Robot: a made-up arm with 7 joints.
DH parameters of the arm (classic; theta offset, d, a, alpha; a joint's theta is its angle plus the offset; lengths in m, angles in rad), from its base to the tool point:
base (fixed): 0 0 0 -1.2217
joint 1: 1.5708 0 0 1.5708
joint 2: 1.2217 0 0 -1.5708
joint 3: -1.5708 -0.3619 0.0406 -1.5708
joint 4: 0 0 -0.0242 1.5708
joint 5: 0 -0.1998 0 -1.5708
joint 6: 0 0 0 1.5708
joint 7: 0 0 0 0
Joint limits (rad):
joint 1: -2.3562..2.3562
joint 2: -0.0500..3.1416
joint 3: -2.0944..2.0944
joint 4: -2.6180..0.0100
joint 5: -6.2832..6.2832
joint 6: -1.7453..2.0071
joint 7: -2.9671..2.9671
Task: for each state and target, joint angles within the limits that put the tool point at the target. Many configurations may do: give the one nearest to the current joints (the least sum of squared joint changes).
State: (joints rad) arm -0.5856 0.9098 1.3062 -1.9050 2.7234 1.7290 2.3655
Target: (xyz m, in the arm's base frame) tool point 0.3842 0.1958 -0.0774
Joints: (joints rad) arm -0.8556 0.2557 0.9201 -1.6744 2.7234 1.7290 2.3655
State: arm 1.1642 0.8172 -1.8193 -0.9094 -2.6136 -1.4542 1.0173
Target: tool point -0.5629 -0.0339 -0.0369
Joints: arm 1.4927 0.4013 -1.8469 -0.3008 -2.6136 -1.4542 1.0173
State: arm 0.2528 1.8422 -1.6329 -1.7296 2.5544 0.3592 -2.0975
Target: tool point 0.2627 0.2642 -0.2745
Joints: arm -0.4963 1.2182 -1.2946 -1.5193 2.5544 0.3592 -2.0975
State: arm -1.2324 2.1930 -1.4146 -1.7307 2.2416 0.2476 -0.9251
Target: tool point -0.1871 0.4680 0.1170
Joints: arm -1.5355 2.6877 -1.8471 -1.1016 2.2416 0.2476 -0.9251
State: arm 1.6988 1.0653 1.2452 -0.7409 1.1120 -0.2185 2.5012
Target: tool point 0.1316 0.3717 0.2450
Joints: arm 1.3247 1.7377 1.8595 -1.5098 1.1120 -0.2185 2.5012
